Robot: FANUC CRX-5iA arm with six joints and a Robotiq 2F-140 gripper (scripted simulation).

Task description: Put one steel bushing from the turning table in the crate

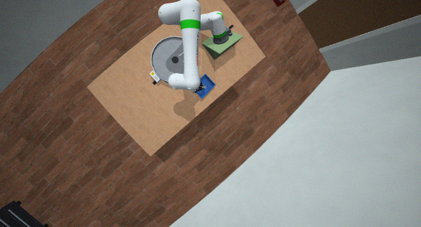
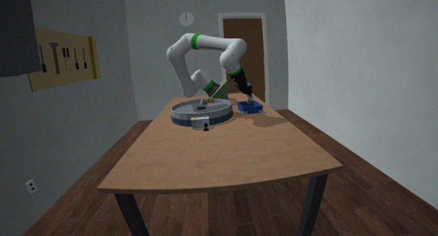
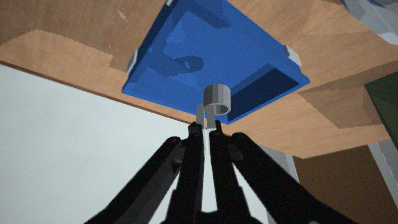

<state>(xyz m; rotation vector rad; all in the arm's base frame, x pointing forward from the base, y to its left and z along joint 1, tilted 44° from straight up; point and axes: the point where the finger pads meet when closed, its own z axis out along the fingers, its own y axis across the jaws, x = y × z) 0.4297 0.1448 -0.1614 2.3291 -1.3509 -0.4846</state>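
The blue crate lies 80 mm below my hand and 20 mm behind it. Also, from my hand: round grey turning table: 350 mm to the right, 50 mm below, 10 mm ahead.
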